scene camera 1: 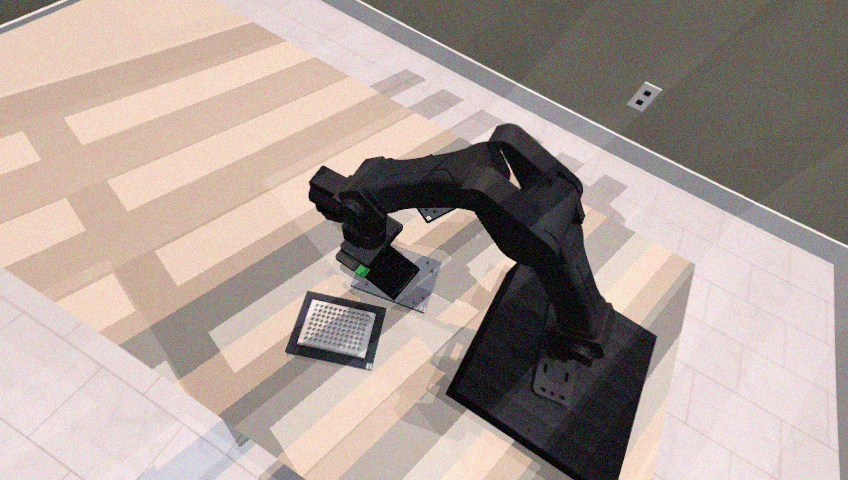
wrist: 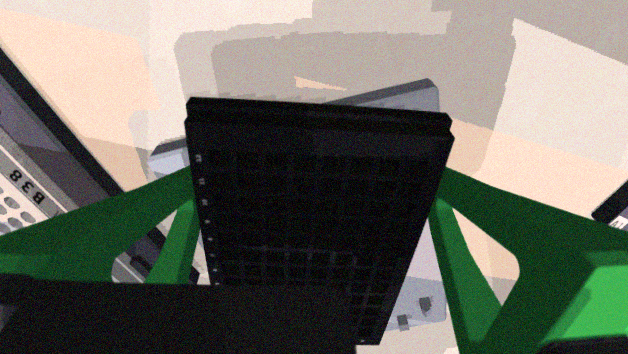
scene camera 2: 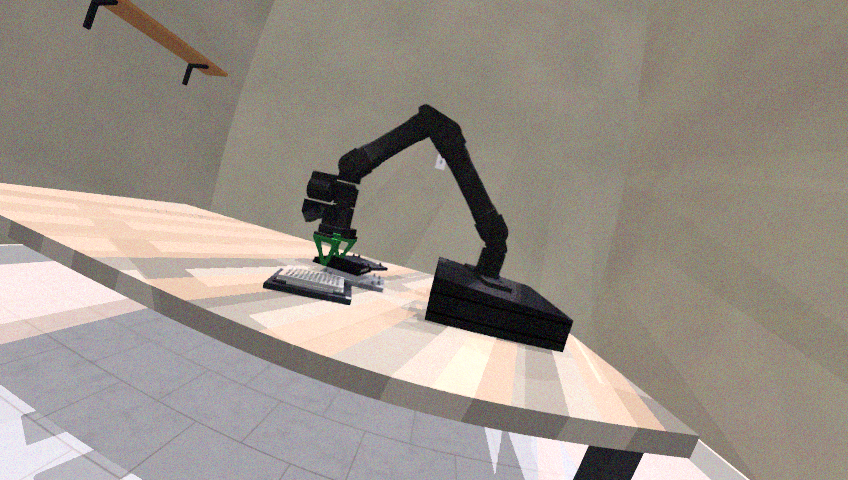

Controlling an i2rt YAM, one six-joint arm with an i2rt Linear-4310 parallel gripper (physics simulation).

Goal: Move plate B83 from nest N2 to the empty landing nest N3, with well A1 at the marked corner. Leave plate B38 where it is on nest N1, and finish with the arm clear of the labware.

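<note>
My gripper (scene camera 1: 380, 261) (scene camera 2: 333, 258) (wrist: 314, 177), with green fingers, is shut on the black plate B83 (scene camera 1: 395, 276) (scene camera 2: 351, 265) (wrist: 320, 165) by its two sides. The plate is above the grey nest (scene camera 1: 431, 270) (scene camera 2: 368, 282) (wrist: 425, 97) and turned relative to it; the exact gap is unclear. Number 12 is at the plate's far end in the wrist view; the A1 end is hidden. White plate B38 (scene camera 1: 339, 327) (scene camera 2: 312, 277) (wrist: 15, 205) sits on dark nest N1 (scene camera 1: 333, 357) (scene camera 2: 297, 291) (wrist: 40, 135). Another dark nest (scene camera 1: 437, 212) (scene camera 2: 373, 264) (wrist: 610, 205) is partly hidden behind the arm, its A1 mark showing in the wrist view.
The grey nest has upright pins near its corners. The arm stands on a black base block (scene camera 1: 493, 356) (scene camera 2: 493, 315) at the right. N1 with B38 lies close beside the grey nest. The table's front edge (scene camera 2: 267, 339) runs across scene camera 2.
</note>
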